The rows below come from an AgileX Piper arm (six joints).
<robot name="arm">
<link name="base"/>
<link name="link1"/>
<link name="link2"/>
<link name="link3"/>
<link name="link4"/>
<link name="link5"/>
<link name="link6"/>
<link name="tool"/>
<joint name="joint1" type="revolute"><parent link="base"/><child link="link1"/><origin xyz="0 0 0.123"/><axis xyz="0 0 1"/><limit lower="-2.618" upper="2.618"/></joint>
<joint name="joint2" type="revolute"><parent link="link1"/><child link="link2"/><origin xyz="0 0 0" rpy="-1.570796 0 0"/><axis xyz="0 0 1"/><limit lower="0" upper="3.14"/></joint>
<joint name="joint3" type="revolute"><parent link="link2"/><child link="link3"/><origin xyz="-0.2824 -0.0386 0"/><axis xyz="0 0 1"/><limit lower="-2.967" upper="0"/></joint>
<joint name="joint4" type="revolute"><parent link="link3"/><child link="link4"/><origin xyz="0.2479 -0.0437 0" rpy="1.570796 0 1.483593"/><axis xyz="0 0 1"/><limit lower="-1.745" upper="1.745"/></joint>
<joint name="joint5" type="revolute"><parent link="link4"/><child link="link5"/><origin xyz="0 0 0" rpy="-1.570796 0 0"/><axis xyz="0 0 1"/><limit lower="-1.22" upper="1.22"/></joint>
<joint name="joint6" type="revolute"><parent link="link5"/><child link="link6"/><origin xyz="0 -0.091 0" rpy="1.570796 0 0"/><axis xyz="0 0 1"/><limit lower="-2.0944" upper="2.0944"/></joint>
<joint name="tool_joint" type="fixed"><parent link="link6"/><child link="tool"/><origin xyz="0 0 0"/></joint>
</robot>
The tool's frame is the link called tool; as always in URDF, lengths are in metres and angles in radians.
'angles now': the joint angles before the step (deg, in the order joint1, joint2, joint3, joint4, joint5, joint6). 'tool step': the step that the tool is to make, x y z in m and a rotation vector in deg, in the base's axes. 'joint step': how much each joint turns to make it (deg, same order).
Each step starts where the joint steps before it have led.
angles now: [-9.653, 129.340, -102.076, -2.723, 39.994, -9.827]
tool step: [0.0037, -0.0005, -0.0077, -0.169, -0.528, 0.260]
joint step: [0.005, 1.225, -0.365, -0.002, -1.418, -0.217]
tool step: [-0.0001, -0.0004, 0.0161, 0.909, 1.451, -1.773]
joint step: [-0.004, -0.632, -2.917, -0.075, 5.193, 1.764]
